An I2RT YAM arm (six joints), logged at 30 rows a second.
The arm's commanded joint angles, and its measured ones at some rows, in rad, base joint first. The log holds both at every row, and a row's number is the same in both.
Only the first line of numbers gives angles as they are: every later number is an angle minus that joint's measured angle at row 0.
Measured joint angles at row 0:
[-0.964, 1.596, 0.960, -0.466, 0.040, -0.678]
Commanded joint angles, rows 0 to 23:
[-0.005, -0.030, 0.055, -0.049, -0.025, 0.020]
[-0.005, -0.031, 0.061, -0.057, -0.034, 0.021]
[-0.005, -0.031, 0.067, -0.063, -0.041, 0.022]
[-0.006, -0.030, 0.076, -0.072, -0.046, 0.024]
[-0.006, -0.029, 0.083, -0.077, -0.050, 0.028]
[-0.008, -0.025, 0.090, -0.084, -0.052, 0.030]
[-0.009, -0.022, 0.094, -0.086, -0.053, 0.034]
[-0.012, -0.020, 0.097, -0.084, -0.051, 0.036]
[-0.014, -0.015, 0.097, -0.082, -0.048, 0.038]
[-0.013, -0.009, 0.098, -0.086, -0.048, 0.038]
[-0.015, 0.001, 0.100, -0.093, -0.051, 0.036]
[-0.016, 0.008, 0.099, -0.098, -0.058, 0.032]
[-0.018, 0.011, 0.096, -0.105, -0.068, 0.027]
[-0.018, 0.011, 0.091, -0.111, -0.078, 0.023]
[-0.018, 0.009, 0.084, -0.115, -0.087, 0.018]
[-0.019, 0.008, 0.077, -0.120, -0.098, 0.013]
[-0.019, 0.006, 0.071, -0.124, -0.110, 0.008]
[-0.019, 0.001, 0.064, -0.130, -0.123, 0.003]
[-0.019, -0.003, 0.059, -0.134, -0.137, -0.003]
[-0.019, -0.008, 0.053, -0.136, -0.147, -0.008]
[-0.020, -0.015, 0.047, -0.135, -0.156, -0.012]
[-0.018, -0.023, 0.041, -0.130, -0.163, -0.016]
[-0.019, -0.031, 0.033, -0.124, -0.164, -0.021]
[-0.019, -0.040, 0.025, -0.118, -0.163, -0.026]
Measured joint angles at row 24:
[-0.014, 0.006, 0.053, -0.092, -0.115, -0.001]
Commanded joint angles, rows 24 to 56:
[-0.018, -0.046, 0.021, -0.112, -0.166, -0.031]
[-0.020, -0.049, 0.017, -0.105, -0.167, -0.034]
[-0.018, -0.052, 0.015, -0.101, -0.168, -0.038]
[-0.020, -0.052, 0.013, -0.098, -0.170, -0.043]
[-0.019, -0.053, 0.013, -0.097, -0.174, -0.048]
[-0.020, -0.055, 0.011, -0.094, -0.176, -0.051]
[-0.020, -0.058, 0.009, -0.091, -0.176, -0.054]
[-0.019, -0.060, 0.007, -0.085, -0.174, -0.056]
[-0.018, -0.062, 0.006, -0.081, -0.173, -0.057]
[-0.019, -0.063, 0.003, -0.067, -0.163, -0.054]
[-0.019, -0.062, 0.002, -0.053, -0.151, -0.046]
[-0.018, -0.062, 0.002, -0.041, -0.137, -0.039]
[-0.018, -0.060, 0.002, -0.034, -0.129, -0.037]
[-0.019, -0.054, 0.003, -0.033, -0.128, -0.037]
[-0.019, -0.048, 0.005, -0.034, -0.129, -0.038]
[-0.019, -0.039, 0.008, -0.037, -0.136, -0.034]
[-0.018, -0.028, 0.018, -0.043, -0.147, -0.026]
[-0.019, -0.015, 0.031, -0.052, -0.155, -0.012]
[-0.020, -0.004, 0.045, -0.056, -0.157, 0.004]
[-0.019, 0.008, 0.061, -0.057, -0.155, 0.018]
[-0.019, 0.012, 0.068, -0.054, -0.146, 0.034]
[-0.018, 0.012, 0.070, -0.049, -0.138, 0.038]
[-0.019, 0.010, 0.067, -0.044, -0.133, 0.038]
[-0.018, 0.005, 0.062, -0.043, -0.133, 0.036]
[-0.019, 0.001, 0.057, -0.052, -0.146, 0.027]
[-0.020, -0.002, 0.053, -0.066, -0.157, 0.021]
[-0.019, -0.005, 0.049, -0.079, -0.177, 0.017]
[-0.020, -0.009, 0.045, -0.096, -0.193, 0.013]
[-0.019, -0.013, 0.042, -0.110, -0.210, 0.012]
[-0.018, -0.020, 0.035, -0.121, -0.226, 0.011]
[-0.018, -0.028, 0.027, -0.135, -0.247, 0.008]
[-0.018, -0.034, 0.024, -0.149, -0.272, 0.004]
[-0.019, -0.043, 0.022, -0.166, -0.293, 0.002]
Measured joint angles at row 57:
[-0.014, 0.010, 0.034, -0.076, -0.188, 0.010]
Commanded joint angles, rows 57 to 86:
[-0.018, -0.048, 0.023, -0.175, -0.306, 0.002]
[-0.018, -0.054, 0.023, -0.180, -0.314, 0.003]
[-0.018, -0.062, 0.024, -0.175, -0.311, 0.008]
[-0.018, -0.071, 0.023, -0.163, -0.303, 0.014]
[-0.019, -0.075, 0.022, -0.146, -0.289, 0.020]
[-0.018, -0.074, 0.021, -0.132, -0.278, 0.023]
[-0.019, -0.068, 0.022, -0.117, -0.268, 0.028]
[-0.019, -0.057, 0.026, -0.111, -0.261, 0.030]
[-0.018, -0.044, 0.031, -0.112, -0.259, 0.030]
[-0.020, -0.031, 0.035, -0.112, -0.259, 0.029]
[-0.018, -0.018, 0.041, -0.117, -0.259, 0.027]
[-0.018, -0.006, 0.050, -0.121, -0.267, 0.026]
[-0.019, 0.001, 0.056, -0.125, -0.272, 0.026]
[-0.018, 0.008, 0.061, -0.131, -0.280, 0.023]
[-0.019, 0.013, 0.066, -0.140, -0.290, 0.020]
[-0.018, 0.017, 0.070, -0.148, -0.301, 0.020]
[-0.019, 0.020, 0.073, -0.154, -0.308, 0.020]
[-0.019, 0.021, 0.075, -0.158, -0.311, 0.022]
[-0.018, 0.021, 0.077, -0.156, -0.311, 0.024]
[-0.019, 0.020, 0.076, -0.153, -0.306, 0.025]
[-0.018, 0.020, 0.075, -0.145, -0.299, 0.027]
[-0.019, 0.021, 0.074, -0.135, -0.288, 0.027]
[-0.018, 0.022, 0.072, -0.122, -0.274, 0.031]
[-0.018, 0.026, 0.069, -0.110, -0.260, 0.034]
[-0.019, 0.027, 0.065, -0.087, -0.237, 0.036]
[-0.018, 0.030, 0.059, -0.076, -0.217, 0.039]
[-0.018, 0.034, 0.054, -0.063, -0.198, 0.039]
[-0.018, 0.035, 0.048, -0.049, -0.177, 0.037]
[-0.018, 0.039, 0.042, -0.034, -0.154, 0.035]
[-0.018, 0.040, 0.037, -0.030, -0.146, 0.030]
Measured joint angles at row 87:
[-0.014, 0.037, 0.042, -0.074, -0.222, 0.027]
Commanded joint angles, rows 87 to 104:
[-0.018, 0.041, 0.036, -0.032, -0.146, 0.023]
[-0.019, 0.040, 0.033, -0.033, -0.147, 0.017]
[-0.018, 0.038, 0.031, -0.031, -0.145, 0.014]
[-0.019, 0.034, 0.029, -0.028, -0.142, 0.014]
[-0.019, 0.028, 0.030, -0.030, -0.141, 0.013]
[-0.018, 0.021, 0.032, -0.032, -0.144, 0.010]
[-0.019, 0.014, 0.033, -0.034, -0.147, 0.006]
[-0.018, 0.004, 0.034, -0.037, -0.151, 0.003]
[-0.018, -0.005, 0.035, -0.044, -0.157, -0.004]
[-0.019, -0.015, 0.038, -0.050, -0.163, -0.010]
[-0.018, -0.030, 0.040, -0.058, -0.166, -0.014]
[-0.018, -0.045, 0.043, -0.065, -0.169, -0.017]
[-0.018, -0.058, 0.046, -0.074, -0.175, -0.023]
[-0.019, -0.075, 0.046, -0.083, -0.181, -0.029]
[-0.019, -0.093, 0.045, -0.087, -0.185, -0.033]
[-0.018, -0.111, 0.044, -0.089, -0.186, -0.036]
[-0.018, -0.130, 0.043, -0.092, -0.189, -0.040]
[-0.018, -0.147, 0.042, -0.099, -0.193, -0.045]
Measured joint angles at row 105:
[-0.014, -0.039, 0.037, -0.058, -0.168, -0.018]
